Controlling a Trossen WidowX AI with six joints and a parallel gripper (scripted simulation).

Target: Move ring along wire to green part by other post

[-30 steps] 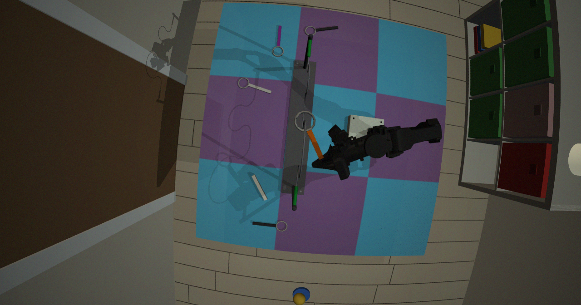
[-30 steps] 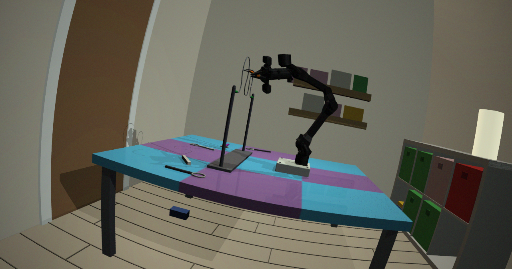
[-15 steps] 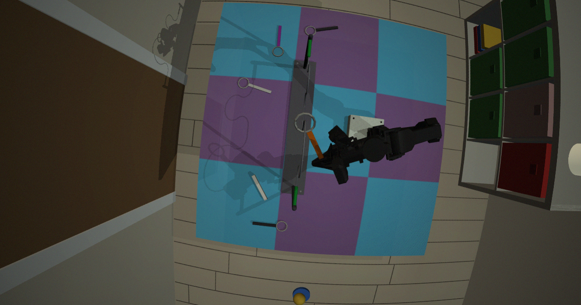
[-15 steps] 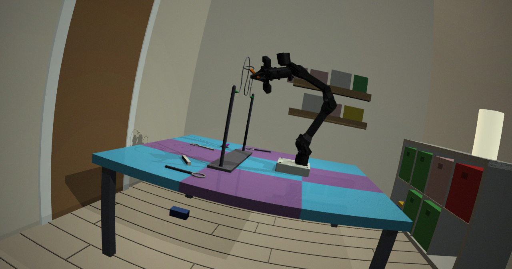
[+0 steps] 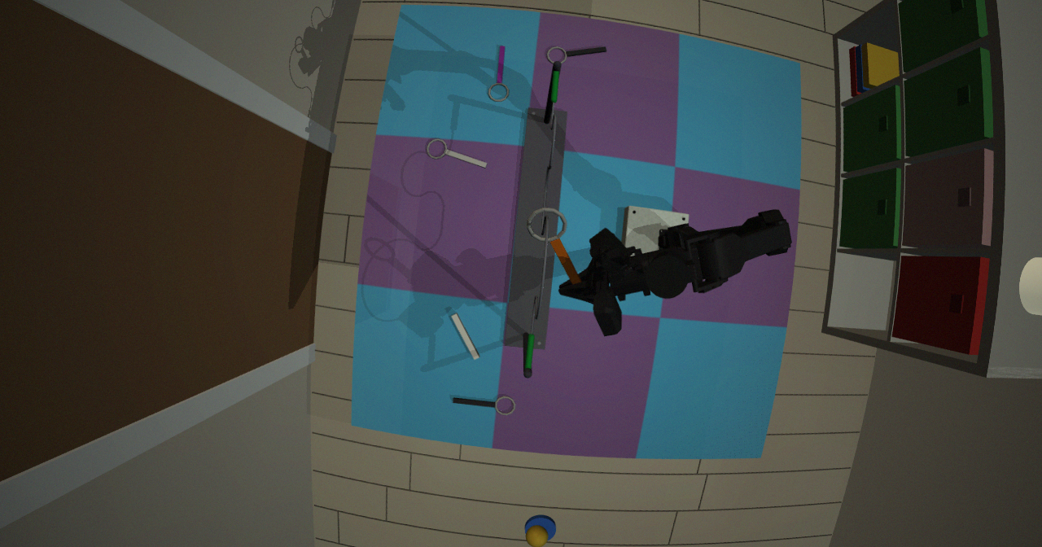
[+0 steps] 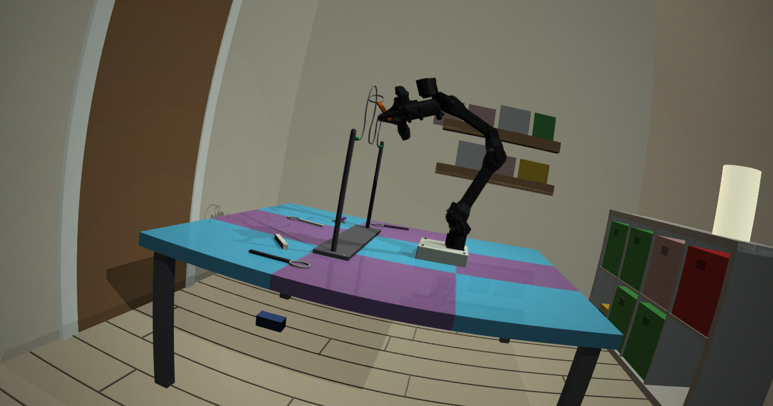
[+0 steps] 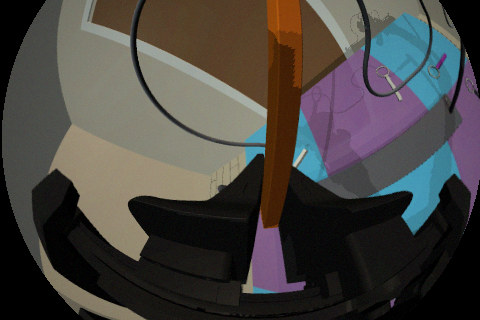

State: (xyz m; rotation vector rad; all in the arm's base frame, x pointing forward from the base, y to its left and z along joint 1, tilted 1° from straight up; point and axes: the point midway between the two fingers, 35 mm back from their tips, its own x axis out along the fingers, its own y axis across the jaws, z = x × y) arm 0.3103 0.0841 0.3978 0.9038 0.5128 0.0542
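My gripper tip is 1 cm short of the orange-handled ring, 7 cm to the left of it and 6 cm below it. Round my gripper tip: white bar: 21 cm ahead, 17 cm to the left, 42 cm below.
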